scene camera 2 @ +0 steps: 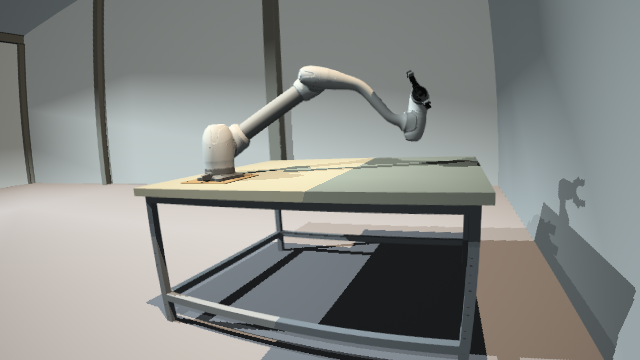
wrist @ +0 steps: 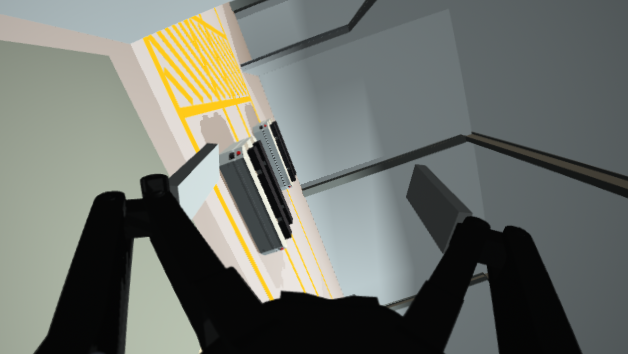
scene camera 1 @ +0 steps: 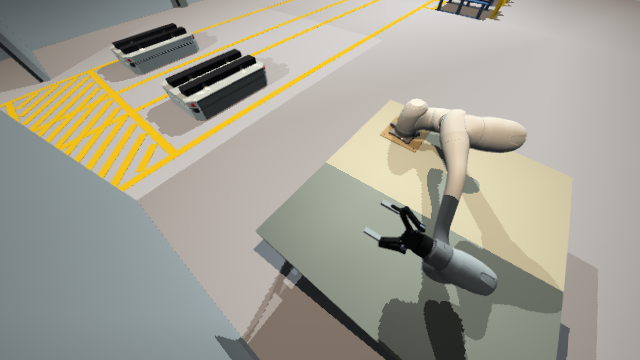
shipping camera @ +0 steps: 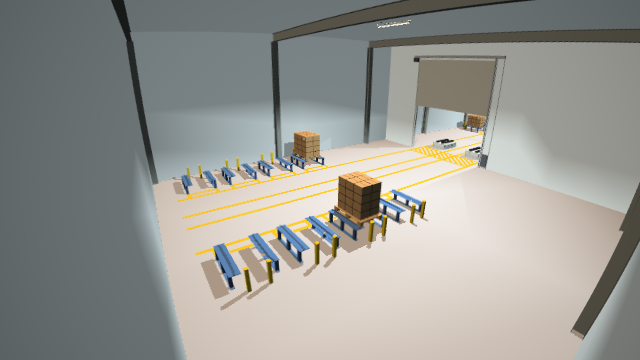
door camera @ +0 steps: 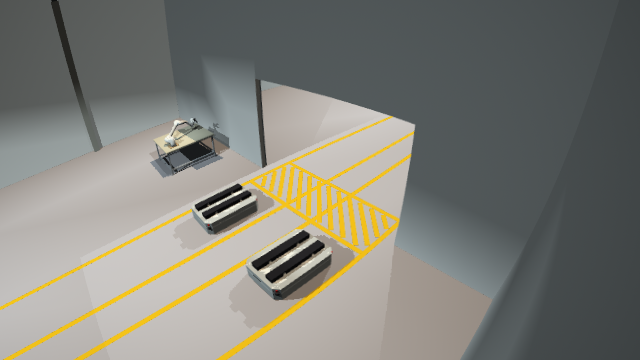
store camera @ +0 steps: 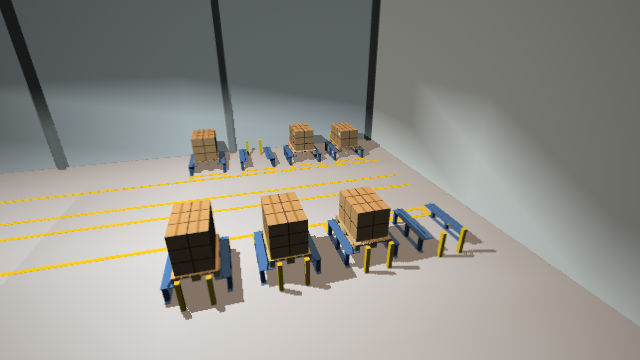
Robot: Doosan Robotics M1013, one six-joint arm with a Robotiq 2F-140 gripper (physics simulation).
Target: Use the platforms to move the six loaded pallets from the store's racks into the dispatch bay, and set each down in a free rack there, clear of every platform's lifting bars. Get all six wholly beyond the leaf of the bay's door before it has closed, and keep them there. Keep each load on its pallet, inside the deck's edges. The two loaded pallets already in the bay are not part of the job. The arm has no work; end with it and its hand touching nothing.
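Seen in the pictures: gripper, fingertip midpoint: point(scene camera 2: 418, 86) point(wrist: 316, 171) point(scene camera 1: 372, 216) point(door camera: 197, 121); arm's base at its link origin: point(scene camera 2: 220, 178) point(scene camera 1: 404, 133) point(door camera: 173, 145).
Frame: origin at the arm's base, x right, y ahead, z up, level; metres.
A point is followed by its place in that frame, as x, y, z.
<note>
In the store view, three loaded pallets point(store camera: 191, 240) @(1.596, -7.101, 0.420) point(store camera: 284, 227) @(1.796, -8.652, 0.396) point(store camera: 364, 216) @(2.074, -10.210, 0.315) stand on blue racks in the near row and three point(store camera: 204, 146) @(7.228, -6.280, 0.219) point(store camera: 301, 138) @(7.724, -9.520, 0.185) point(store camera: 344, 136) @(7.896, -11.125, 0.135) in the far row. Two platforms, one nearer the table point(door camera: 227, 216) @(3.366, 0.289, -0.471) point(scene camera 1: 220, 92) @(2.411, 0.559, -0.478) point(wrist: 240, 200) @(2.424, 0.470, -0.667) and one farther point(door camera: 300, 274) @(5.520, 0.626, -0.432) point(scene camera 1: 162, 54) @(4.610, 0.725, -0.562), stand apart before the hatched floor, their black lifting bars bare. The door's leaf point(shipping camera: 455, 86) @(3.465, 2.449, 3.000) hangs partly lowered. Two loaded pallets point(shipping camera: 359, 196) @(-0.737, 10.890, 0.416) point(shipping camera: 306, 145) @(5.011, 9.973, 0.315) stand in the bay among free racks point(shipping camera: 292, 239) @(-0.686, 12.766, -0.407) point(shipping camera: 227, 175) @(4.706, 13.599, -0.426). My gripper point(scene camera 1: 376, 218) @(-0.324, 0.933, 0.382) point(wrist: 316, 171) @(-0.324, 0.933, 0.382) is open and empty above the table.
The table point(scene camera 1: 305, 215) @(-0.001, 1.014, -0.006) point(scene camera 2: 400, 197) @(0.163, 0.980, -0.022) carries the arm, beside the doorway wall. Yellow posts point(shipping camera: 317, 253) point(store camera: 367, 260) stand behind the racks. Yellow lane lines point(door camera: 150, 282) @(3.958, -1.763, -0.749) run through the doorway, across the hatched strip point(door camera: 325, 200) @(3.859, 2.521, -0.754). A dark door jamb point(door camera: 261, 125) @(1.652, 2.134, 0.473) edges the opening.
</note>
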